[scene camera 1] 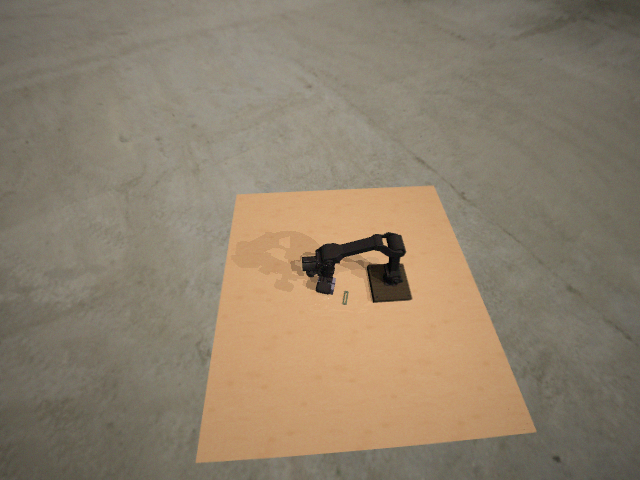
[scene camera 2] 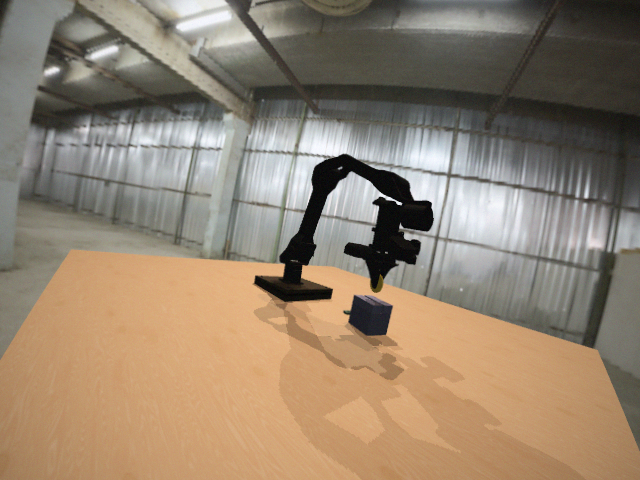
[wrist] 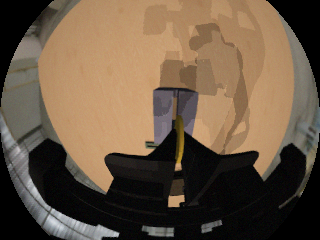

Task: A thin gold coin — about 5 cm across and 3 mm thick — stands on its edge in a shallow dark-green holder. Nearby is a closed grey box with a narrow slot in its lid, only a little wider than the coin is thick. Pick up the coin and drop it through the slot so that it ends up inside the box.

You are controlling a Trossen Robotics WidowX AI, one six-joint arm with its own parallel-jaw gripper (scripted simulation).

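Observation:
A gold coin is held in my gripper [scene camera 2: 375, 288]. In the wrist view I can see my gripper [wrist: 176, 132] as well.

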